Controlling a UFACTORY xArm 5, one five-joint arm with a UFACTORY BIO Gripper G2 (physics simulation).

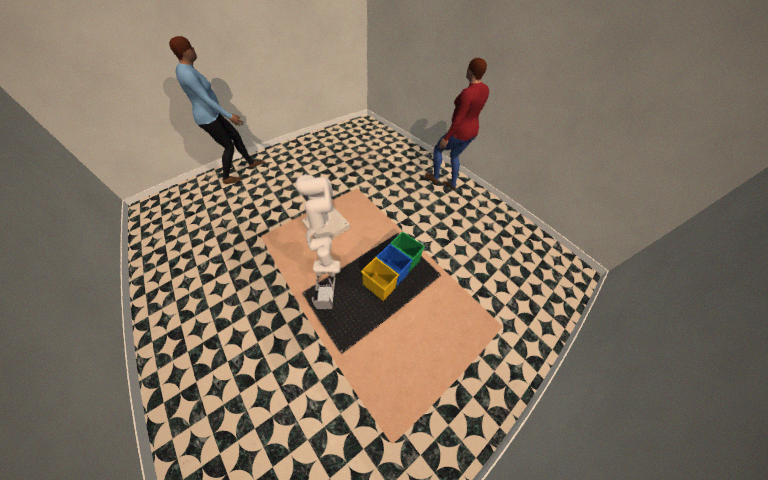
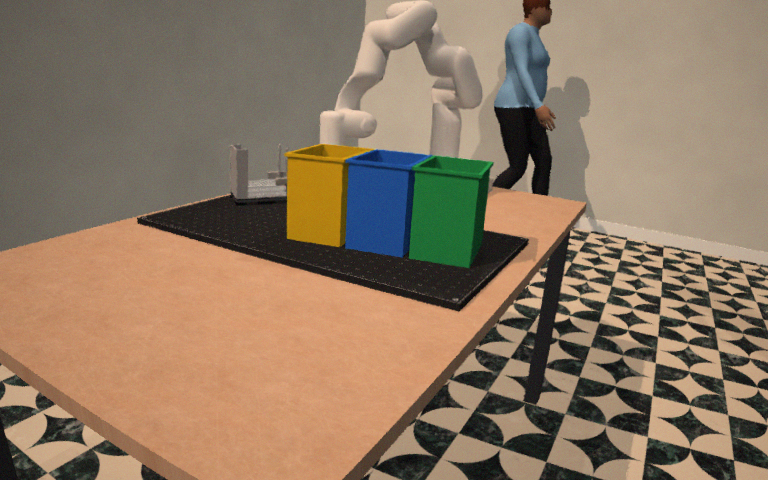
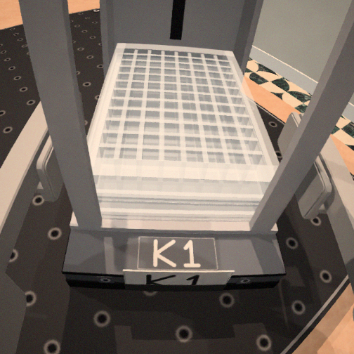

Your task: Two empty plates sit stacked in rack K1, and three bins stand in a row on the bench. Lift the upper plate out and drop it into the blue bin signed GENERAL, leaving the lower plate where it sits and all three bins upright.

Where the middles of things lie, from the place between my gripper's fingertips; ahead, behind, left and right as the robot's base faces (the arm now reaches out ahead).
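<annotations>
My hand, measured from the yellow bin (image 2: pixel 317 177), is 32 cm to the right of it, 11 cm short of it and 3 cm below it. Going by their middles, of the things named here the yellow bin is the nearest to my hand. Counted from my hand, the blue bin (image 2: pixel 380 193) is 44 cm to the left, 7 cm ahead and 3 cm above. The green bin (image 2: pixel 450 194), counted from my hand too, is 57 cm to the left, 3 cm ahead and 3 cm above, and going by their middles it is the farthest from my hand of the things named here.
</annotations>
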